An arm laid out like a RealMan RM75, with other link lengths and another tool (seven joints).
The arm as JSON. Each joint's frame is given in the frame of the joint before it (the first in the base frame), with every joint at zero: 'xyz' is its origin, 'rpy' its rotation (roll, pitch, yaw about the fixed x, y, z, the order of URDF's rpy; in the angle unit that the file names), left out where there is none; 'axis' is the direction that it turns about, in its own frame. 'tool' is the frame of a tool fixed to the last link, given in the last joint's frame.
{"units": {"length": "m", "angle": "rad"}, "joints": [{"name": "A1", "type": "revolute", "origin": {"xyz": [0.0, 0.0, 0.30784]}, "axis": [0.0, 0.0, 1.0]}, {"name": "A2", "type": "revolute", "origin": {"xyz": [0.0, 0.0, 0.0], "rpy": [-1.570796, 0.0, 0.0]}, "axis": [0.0, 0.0, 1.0]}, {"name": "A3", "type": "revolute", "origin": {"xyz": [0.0, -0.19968, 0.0], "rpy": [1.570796, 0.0, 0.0]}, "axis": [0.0, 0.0, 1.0]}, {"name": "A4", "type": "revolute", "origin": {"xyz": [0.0, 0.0, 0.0], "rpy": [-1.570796, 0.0, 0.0]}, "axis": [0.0, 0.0, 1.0]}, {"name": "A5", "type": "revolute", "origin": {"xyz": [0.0, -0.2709, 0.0], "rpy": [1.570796, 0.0, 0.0]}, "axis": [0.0, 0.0, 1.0]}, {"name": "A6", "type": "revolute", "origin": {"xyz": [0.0, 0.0, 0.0], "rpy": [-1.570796, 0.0, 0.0]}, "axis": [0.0, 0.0, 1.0]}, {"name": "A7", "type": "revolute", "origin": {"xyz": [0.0, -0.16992, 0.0], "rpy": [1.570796, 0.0, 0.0]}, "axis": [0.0, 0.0, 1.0]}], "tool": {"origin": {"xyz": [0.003, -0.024, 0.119], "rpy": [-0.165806, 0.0, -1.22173]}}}
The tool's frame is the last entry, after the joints.
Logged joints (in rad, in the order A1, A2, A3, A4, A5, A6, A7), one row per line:
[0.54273 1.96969 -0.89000 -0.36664 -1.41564 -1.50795 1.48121]
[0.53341 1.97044 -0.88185 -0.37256 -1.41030 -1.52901 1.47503]
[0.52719 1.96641 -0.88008 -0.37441 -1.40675 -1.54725 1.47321]
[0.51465 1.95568 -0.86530 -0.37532 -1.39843 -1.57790 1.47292]
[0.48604 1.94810 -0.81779 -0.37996 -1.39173 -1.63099 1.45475]
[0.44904 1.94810 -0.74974 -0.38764 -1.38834 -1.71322 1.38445]
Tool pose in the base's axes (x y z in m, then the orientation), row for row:
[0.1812 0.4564 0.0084 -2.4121 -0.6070 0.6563]
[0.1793 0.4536 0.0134 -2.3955 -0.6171 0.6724]
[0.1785 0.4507 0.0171 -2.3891 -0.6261 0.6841]
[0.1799 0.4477 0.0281 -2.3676 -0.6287 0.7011]
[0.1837 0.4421 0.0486 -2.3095 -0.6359 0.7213]
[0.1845 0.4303 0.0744 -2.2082 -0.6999 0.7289]
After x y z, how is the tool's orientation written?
As a rotation vector, in radians.
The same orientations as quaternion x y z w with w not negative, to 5 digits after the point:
[-0.89996 -0.22647 0.24487 0.28075]
[-0.89571 -0.23074 0.25142 0.28505]
[-0.89346 -0.23415 0.25584 0.28539]
[-0.88857 -0.23595 0.26313 0.29246]
[-0.87633 -0.24129 0.27369 0.31452]
[-0.85211 -0.27008 0.28127 0.34907]

